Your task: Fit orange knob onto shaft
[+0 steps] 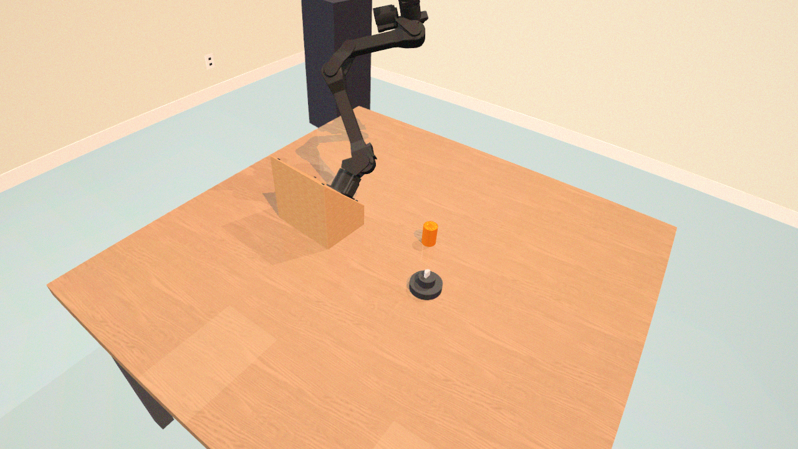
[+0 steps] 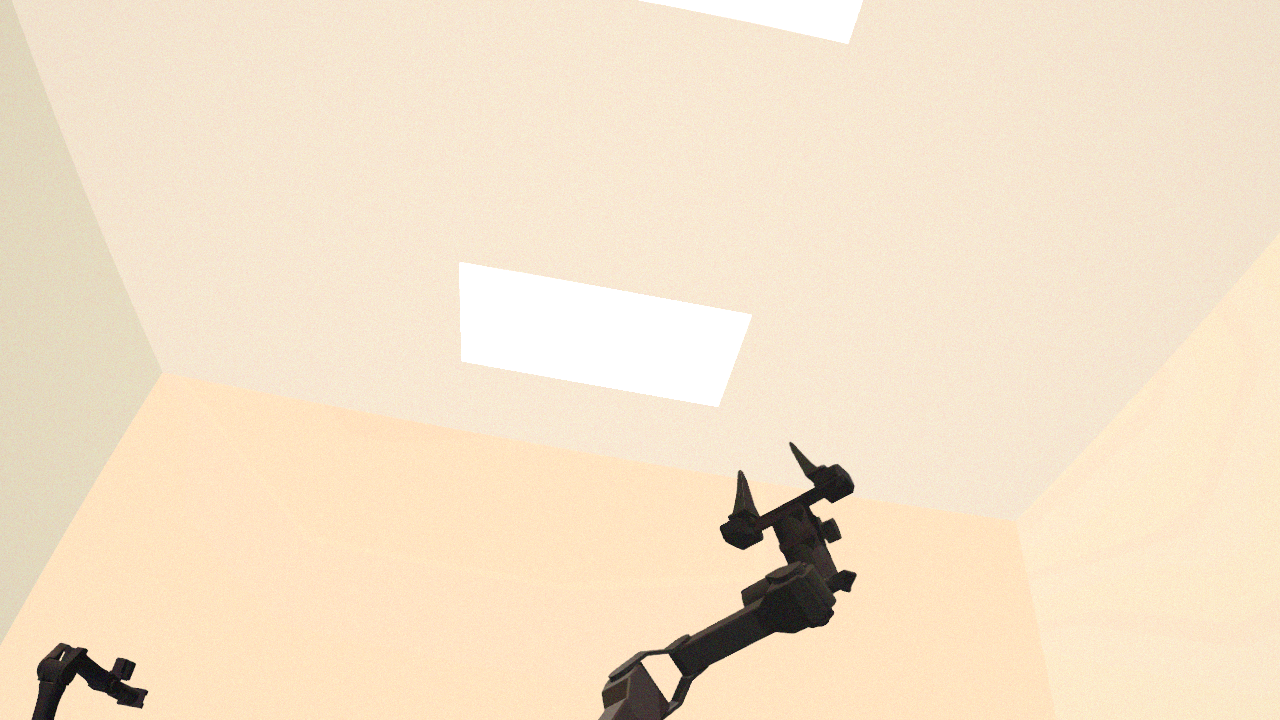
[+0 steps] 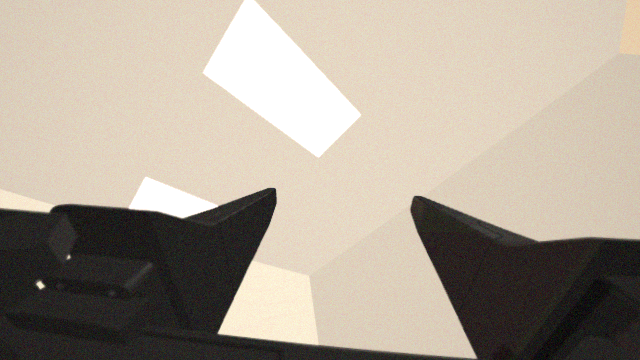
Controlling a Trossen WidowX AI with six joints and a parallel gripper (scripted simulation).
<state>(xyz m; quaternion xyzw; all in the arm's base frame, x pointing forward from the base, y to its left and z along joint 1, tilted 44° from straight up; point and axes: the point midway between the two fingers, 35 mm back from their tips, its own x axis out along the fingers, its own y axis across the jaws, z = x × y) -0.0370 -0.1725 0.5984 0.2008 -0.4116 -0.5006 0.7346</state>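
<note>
Now: the orange knob 650 mm below my gripper tip, 300 mm ahead of it and 150 mm to the right of it. From my gripper tip the other things lie so: round dark pedestal 660 mm below, 410 mm ahead, 290 mm to the right.
</note>
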